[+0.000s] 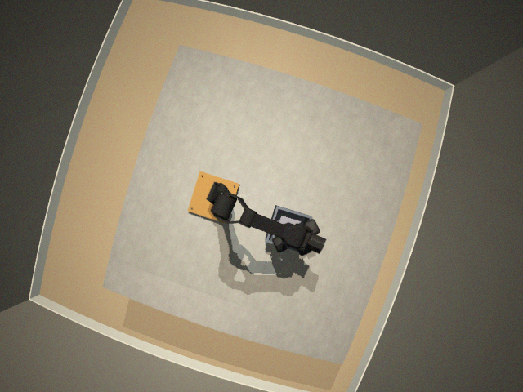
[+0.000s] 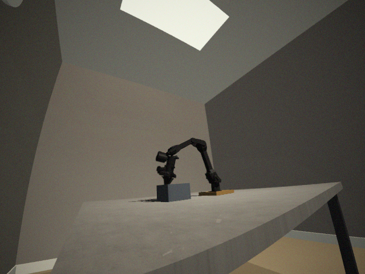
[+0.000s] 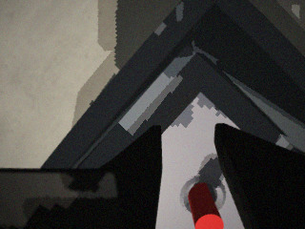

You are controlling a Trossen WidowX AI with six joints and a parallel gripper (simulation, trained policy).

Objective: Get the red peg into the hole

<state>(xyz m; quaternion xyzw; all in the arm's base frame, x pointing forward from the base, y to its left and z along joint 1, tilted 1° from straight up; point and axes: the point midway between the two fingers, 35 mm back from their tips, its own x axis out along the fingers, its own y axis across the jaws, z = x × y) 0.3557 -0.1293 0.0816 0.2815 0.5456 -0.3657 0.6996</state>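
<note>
My gripper tip is 3 cm to the right of the red peg, 3 cm past it and 3 cm above it. Round my gripper tip: dark box 5 cm below, 4 cm behind, 3 cm to the left; light plate 4 cm behind, 3 cm to the left, 3 cm below.
</note>
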